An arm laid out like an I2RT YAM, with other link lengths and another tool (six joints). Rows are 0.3 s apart.
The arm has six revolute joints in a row. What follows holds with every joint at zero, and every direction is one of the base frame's. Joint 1 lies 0.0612 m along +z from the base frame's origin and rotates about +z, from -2.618 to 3.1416 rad. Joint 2 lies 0.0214 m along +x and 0.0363 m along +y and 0.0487 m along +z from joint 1 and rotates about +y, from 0 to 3.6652 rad. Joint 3 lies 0.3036 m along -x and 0.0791 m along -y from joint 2 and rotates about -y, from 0 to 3.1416 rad. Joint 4 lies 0.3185 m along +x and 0.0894 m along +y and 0.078 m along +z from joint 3 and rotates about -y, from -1.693 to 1.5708 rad. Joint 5 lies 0.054 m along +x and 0.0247 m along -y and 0.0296 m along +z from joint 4 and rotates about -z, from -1.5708 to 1.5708 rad. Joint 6 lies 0.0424 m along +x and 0.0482 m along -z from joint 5 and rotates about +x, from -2.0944 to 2.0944 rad. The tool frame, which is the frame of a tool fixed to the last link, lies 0.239 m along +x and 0.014 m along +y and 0.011 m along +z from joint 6; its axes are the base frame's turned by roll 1.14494, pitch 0.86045 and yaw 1.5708 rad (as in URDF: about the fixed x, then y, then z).
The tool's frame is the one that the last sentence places.
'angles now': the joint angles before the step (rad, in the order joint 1, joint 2, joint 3, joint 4, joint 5, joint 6). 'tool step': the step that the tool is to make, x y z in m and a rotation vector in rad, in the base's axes. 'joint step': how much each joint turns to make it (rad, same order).
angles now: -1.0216, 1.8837, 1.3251, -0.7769, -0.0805, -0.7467
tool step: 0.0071, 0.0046, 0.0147, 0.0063, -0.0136, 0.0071
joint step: 0.0094, -0.0144, 0.0259, -0.0381, -0.0139, 0.0058
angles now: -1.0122, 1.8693, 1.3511, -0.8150, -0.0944, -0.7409
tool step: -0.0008, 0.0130, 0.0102, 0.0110, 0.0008, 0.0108
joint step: 0.0100, -0.0330, -0.0086, -0.0341, -0.0052, 0.0005
